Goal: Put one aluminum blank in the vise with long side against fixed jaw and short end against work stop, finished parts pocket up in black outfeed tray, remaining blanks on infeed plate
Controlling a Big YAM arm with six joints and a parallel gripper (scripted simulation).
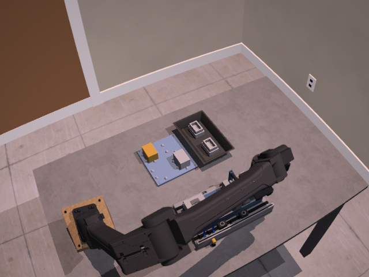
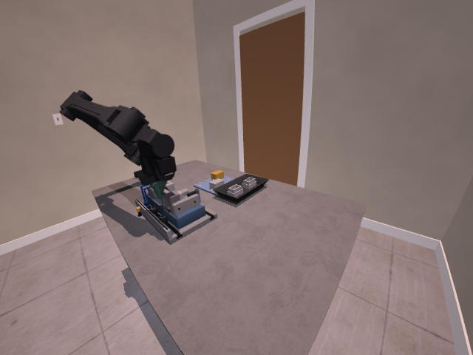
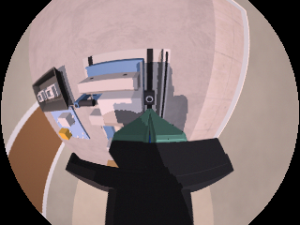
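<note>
The gray rail is 90 mm below my hand, 60 mm behind it and 30 mm to the right of it. The rest, counted from my hand: yellow brass blank 380 mm to the left, 240 mm behind, 100 mm below; then blue vise 80 mm below, 70 mm behind, 60 mm to the left.
</note>
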